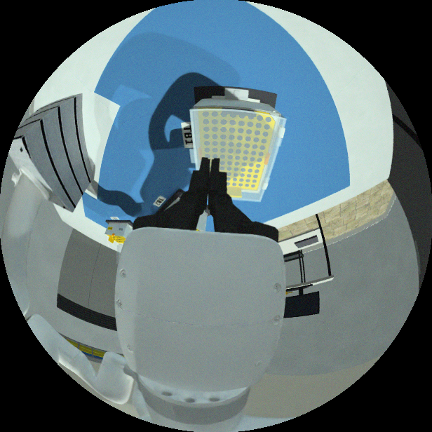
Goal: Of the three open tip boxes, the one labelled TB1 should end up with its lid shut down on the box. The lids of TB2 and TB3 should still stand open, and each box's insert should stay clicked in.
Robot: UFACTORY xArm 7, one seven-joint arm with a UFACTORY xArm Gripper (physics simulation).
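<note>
The box labelled TB1 stands in the upper middle. Its clear lid lies over the yellow insert, which shows through it with its rows of holes. I cannot tell whether the lid is fully down at the near edge. My gripper is shut and empty, its black fingertips over the near left part of the lid; contact is unclear. The TB2 label shows left of the fingers, and most of that box is hidden behind them. A third box with yellow contents is at the lower left; its lid is unclear.
The boxes are on a blue mat. A grey block with black stripes stands at the left, beside a pale robot arm. A dark screen is at the lower right.
</note>
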